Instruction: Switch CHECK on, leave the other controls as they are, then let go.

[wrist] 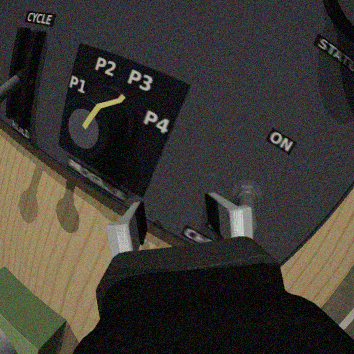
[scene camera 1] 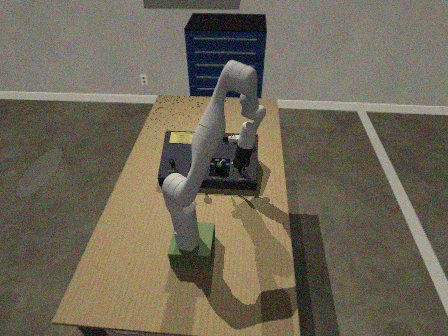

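Seen in the pictures: gripper, fingertip midpoint: (wrist: 175, 211) (scene camera 1: 235, 173); arm's base, origin of the base link: (scene camera 1: 188, 240).
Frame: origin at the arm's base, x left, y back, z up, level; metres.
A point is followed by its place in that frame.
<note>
The dark control panel (scene camera 1: 182, 154) {x 0.200, y -0.483, z 0.016 m} (wrist: 220, 110) {x -0.075, y -0.513, z 0.009 m} lies on the table. In the wrist view the CHECK toggle (wrist: 248, 194) {x -0.124, y -0.482, z 0.006 m} is at the lower right, below the ON label (wrist: 281, 141) {x -0.119, y -0.523, z 0.010 m}. Its lever is mostly hidden behind the right finger, so its exact tilt is unclear. The CHECK label (wrist: 196, 235) {x -0.122, y -0.425, z -0.029 m} is partly covered. My gripper (scene camera 1: 243, 173) {x -0.093, y -0.437, z -0.008 m} (wrist: 175, 211) {x -0.093, y -0.437, z -0.008 m} is open and empty, low over the panel's near right part. The toggle is outside the finger gap, beside the right finger; whether they touch is unclear.
The PROGRAM knob (wrist: 84, 128) {x -0.011, y -0.450, z 0.024 m} and CYCLE lever (wrist: 9, 86) {x 0.103, y -0.427, z 0.013 m} are left of the gripper in the wrist view. The STATUS label (wrist: 334, 51) {x -0.110, y -0.590, z 0.037 m} is upper right. The green base block (scene camera 1: 192, 256) {x -0.037, y 0.061, z -0.006 m} (wrist: 30, 307) {x -0.016, y -0.102, z -0.064 m} stands on the wooden table (scene camera 1: 135, 225) {x 0.291, y -0.077, z -0.096 m}. A blue cabinet (scene camera 1: 225, 57) stands behind.
</note>
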